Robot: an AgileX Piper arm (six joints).
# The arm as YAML. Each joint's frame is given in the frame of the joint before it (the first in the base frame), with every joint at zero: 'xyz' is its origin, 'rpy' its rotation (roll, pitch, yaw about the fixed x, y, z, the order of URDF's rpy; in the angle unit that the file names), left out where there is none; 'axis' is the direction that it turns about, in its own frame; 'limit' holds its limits. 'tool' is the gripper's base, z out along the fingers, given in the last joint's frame.
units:
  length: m
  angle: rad
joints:
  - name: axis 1
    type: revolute
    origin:
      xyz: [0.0, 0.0, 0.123]
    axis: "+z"
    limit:
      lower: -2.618
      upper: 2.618
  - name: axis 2
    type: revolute
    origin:
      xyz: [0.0, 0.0, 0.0]
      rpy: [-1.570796, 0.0, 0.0]
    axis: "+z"
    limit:
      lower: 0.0
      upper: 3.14
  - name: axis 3
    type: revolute
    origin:
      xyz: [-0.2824, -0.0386, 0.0]
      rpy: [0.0, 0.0, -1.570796]
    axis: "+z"
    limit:
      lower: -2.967
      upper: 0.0
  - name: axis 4
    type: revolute
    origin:
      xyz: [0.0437, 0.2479, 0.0]
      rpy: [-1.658, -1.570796, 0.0]
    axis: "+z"
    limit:
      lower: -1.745
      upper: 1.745
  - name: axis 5
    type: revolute
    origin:
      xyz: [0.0, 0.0, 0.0]
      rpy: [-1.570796, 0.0, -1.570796]
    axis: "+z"
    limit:
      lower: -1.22
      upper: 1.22
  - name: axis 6
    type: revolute
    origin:
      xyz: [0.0, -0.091, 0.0]
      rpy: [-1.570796, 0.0, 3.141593]
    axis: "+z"
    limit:
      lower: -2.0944
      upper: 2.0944
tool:
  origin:
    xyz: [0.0, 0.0, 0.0]
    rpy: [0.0, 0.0, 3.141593]
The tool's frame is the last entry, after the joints.
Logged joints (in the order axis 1, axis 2, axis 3, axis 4, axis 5, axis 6), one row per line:
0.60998, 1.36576, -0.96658, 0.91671, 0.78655, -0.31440
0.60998, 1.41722, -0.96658, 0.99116, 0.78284, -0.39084
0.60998, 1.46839, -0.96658, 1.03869, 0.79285, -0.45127
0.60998, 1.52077, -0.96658, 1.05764, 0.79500, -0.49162
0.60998, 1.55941, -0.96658, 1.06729, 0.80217, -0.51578
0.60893, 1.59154, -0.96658, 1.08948, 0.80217, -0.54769
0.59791, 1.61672, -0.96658, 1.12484, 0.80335, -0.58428
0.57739, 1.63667, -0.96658, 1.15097, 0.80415, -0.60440
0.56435, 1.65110, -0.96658, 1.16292, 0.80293, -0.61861
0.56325, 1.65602, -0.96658, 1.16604, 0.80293, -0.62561
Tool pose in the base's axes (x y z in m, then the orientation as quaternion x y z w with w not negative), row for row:
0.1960, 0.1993, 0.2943, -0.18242, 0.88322, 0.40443, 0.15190
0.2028, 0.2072, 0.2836, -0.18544, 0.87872, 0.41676, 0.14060
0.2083, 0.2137, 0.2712, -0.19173, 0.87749, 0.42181, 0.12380
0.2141, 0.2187, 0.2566, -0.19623, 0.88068, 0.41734, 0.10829
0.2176, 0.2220, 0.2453, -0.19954, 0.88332, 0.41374, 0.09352
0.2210, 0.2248, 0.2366, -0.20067, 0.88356, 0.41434, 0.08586
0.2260, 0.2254, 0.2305, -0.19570, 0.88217, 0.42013, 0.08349
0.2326, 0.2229, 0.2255, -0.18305, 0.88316, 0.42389, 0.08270
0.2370, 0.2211, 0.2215, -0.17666, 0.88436, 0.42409, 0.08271
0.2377, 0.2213, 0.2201, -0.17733, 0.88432, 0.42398, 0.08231
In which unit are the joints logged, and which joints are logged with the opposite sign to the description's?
The joints are logged in radians. Opposite sign: none.
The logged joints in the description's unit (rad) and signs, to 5 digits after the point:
0.60998, 1.36576, -0.96658, 0.91671, 0.78655, -0.31440
0.60998, 1.41722, -0.96658, 0.99116, 0.78284, -0.39084
0.60998, 1.46839, -0.96658, 1.03869, 0.79285, -0.45127
0.60998, 1.52077, -0.96658, 1.05764, 0.79500, -0.49162
0.60998, 1.55941, -0.96658, 1.06729, 0.80217, -0.51578
0.60893, 1.59154, -0.96658, 1.08948, 0.80217, -0.54769
0.59791, 1.61672, -0.96658, 1.12484, 0.80335, -0.58428
0.57739, 1.63667, -0.96658, 1.15097, 0.80415, -0.60440
0.56435, 1.65110, -0.96658, 1.16292, 0.80293, -0.61861
0.56325, 1.65602, -0.96658, 1.16604, 0.80293, -0.62561

